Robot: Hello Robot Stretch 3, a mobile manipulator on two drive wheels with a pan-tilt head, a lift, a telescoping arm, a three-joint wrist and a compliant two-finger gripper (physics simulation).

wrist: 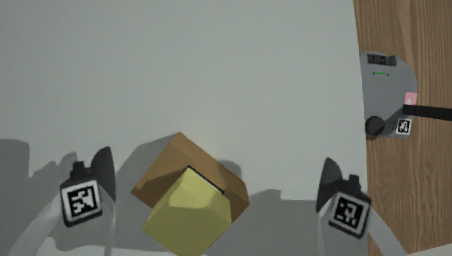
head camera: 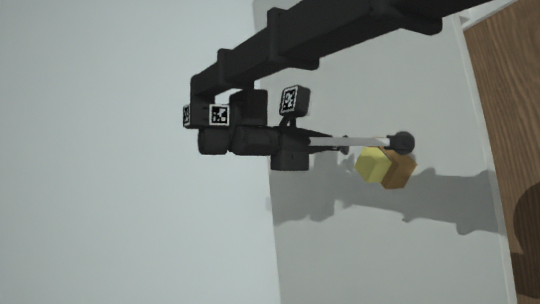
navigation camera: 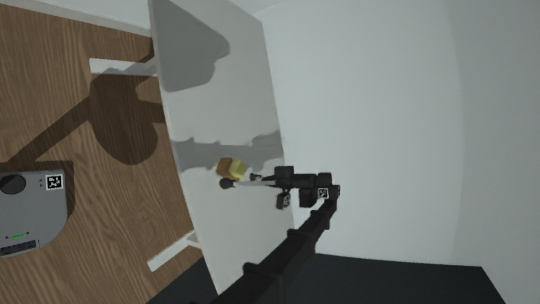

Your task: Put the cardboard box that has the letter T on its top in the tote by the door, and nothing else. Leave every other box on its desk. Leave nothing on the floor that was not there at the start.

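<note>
A brown cardboard box stands on the pale desk. A yellow block-like piece sits at the box, overlapping it in all three views; a thin dark line runs along one of its edges. No letter is readable on either one. My gripper is open. In the wrist view its fingers stand wide on either side of the box and the yellow piece, with gaps on both sides. The tote and door do not show.
My dark arm reaches across the desk toward the pale wall. My base stands on the wood floor beyond the desk edge. White desk legs stick out on that side.
</note>
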